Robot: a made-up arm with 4 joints.
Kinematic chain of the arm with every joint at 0, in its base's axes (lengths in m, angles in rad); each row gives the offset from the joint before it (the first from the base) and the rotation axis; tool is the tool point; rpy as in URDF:
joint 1: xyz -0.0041 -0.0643 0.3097 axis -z
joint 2: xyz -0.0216 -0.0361 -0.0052 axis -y
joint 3: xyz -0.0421 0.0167 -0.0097 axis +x
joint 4: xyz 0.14 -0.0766 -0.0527 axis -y
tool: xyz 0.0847 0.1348 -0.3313 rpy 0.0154 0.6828 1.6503
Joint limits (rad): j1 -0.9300..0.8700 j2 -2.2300..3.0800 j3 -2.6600..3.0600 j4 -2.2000..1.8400
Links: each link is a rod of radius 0.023 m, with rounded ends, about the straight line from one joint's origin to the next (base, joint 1, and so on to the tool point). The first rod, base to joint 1, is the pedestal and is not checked.
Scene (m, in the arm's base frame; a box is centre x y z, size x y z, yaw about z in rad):
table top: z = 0
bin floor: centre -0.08 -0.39 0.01 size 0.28 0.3 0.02 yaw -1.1
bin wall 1: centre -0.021 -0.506 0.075 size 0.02 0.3 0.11 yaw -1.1
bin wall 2: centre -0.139 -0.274 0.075 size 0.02 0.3 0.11 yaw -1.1
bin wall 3: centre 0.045 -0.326 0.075 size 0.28 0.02 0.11 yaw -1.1
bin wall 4: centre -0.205 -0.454 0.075 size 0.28 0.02 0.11 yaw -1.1
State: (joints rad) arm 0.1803 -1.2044 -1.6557 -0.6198
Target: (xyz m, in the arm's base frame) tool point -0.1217 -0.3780 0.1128
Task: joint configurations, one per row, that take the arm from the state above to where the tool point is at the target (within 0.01 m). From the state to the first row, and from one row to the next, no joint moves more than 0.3 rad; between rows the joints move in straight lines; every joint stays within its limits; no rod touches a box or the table.
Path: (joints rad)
1: 0.0493 -0.9147 -1.4485 -0.6878
2: -0.0817 -0.6250 -1.2413 -0.7558
3: -0.2128 -0.3353 -1.0341 -0.8238

